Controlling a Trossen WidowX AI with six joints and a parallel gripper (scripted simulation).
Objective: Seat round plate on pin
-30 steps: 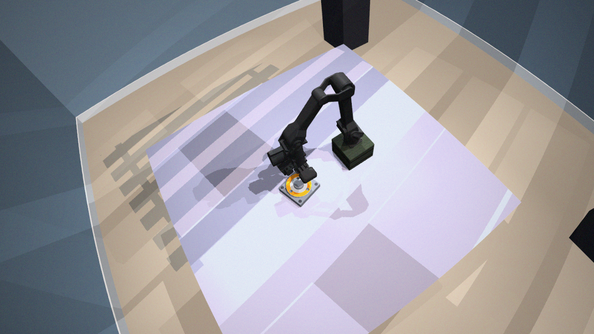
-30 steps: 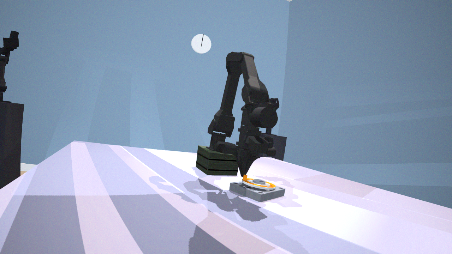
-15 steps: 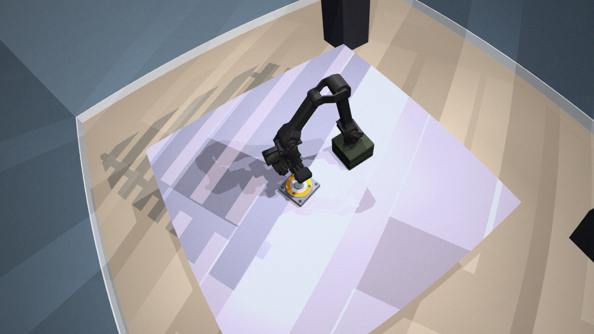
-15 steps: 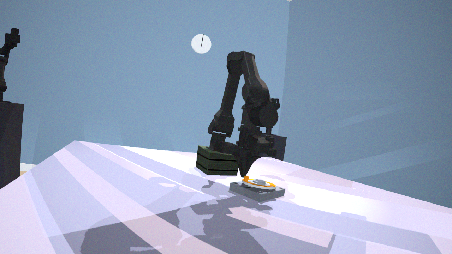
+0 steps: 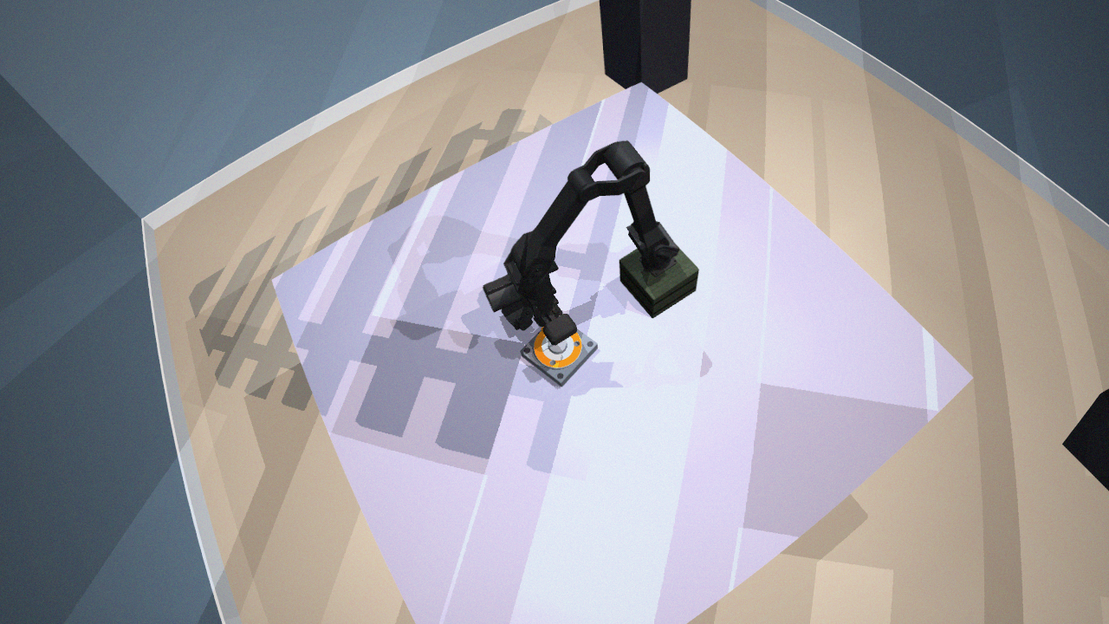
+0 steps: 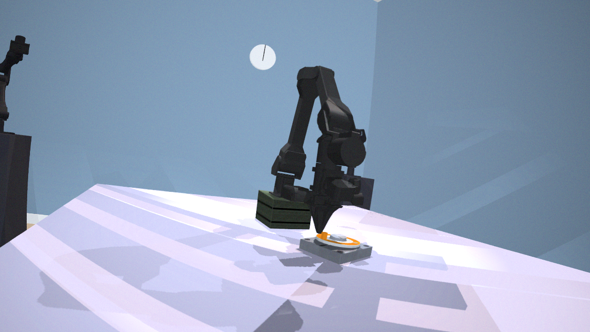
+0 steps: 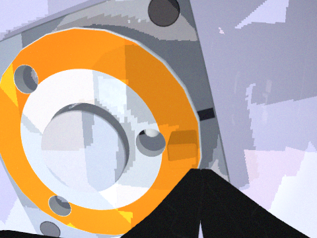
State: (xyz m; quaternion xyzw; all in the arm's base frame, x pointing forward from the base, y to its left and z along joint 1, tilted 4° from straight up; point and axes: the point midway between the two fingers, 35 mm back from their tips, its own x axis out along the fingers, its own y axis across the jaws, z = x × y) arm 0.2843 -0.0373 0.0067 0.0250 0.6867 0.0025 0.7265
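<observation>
Right now the square grey base is 5 cm to the left of my gripper tip, 2 cm below it and 1 cm ahead of it.
</observation>
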